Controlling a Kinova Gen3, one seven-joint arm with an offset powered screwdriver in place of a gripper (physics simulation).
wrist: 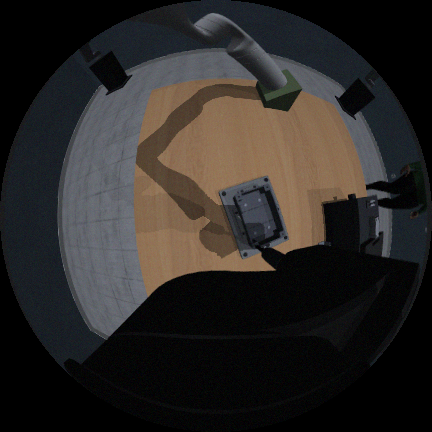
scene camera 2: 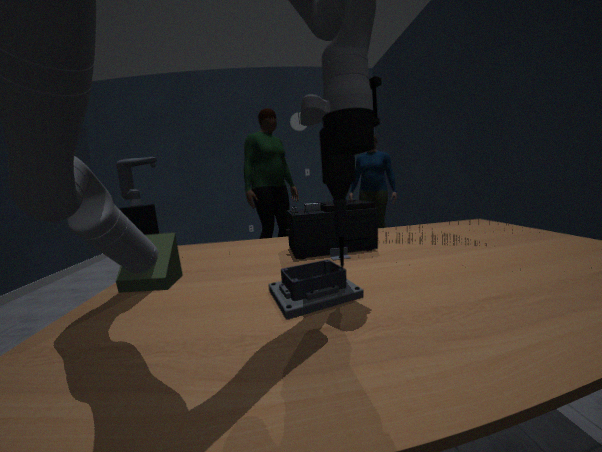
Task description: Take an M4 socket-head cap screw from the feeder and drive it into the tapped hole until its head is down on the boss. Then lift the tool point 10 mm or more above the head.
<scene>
A black screw feeder (wrist: 338, 215) is 0.41 m from the lens.
</scene>
